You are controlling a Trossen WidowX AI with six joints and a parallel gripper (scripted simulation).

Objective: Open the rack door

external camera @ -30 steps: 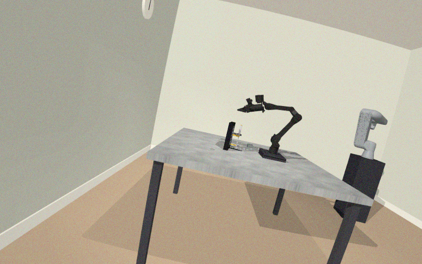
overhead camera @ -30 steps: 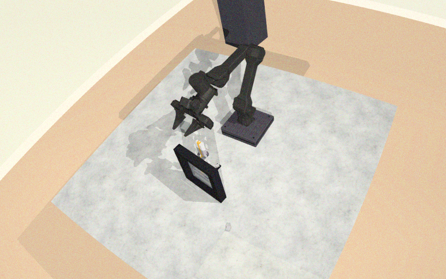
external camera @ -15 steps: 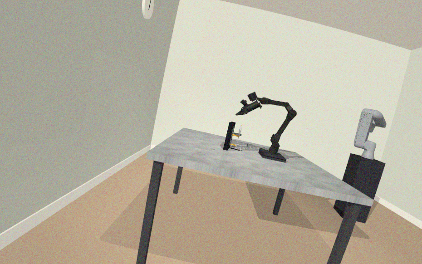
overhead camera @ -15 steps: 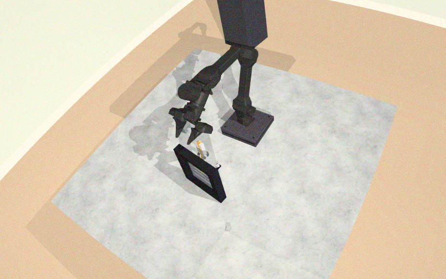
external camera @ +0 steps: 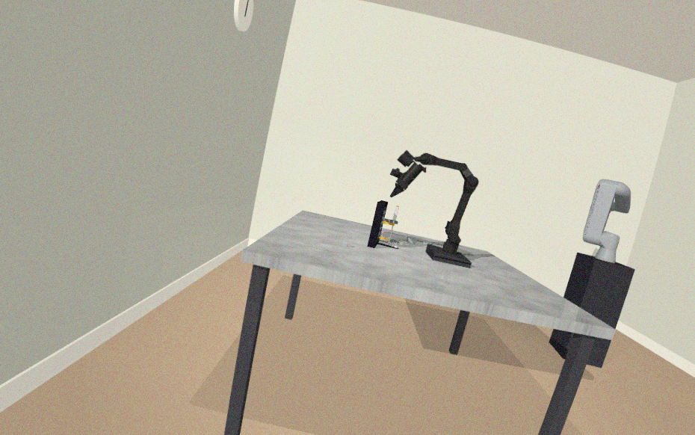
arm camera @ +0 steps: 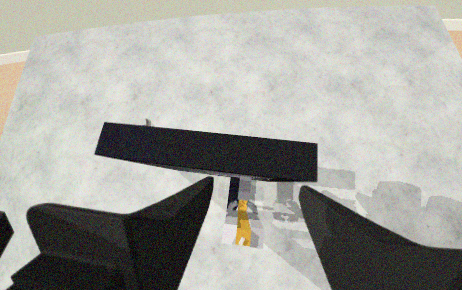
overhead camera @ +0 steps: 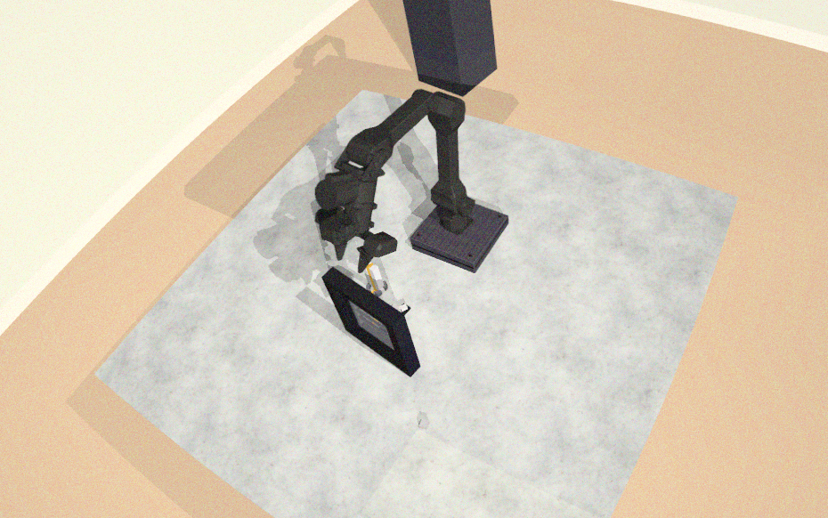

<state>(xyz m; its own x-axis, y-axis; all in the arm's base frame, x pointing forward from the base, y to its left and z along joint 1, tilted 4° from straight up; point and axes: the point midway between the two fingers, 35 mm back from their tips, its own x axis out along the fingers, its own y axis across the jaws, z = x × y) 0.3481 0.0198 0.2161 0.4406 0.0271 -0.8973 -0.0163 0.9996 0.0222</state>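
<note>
The grey-and-orange handle lies 12 cm below my gripper tip and 5 cm behind it.
</note>
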